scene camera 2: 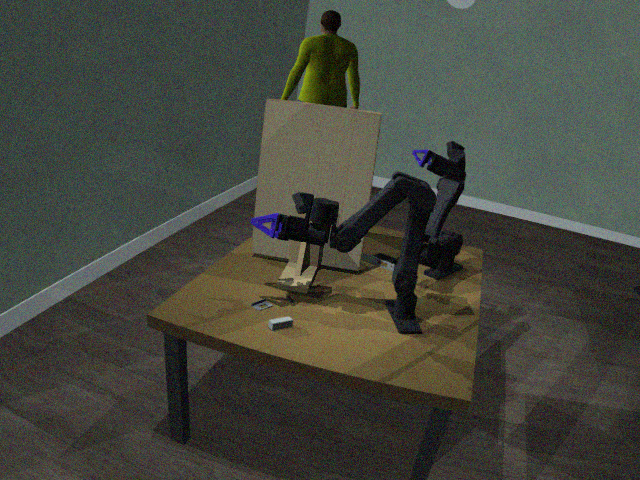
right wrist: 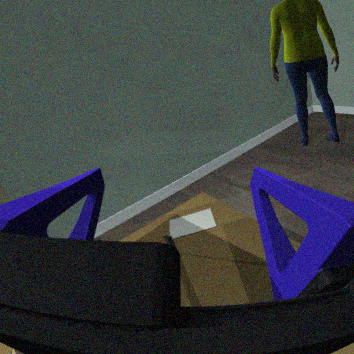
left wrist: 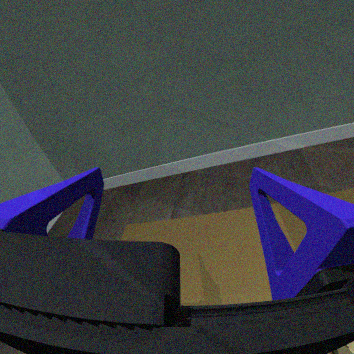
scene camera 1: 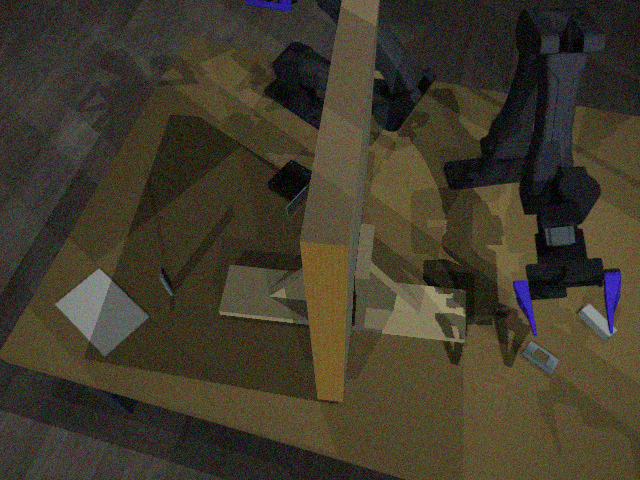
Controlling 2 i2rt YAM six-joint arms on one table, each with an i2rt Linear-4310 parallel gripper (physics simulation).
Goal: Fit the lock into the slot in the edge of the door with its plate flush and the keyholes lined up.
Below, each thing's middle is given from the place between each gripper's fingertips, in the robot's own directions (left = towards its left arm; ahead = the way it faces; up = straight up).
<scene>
Right now the wooden door (scene camera 1: 334, 212) is 35 cm to the right of my left hand and 5 cm above it. Also, from my left hand: white square sheet (scene camera 1: 101, 310) 76 cm to the right, 24 cm below, 22 cm ahead; pale stand (scene camera 1: 381, 305) 35 cm to the right, 14 cm below; black lock (scene camera 1: 298, 177) 56 cm to the right, 23 cm below, 19 cm behind.
I see my right gripper 390 mm above the black lock, 120 mm to the right of it and 50 mm short of it. Round my right hand: white square sheet: 470 mm ahead, 410 mm below, 80 mm to the right; pale stand: 330 mm to the left, 310 mm below, 250 mm ahead; wooden door: 330 mm to the left, 250 mm ahead, 120 mm below.
</scene>
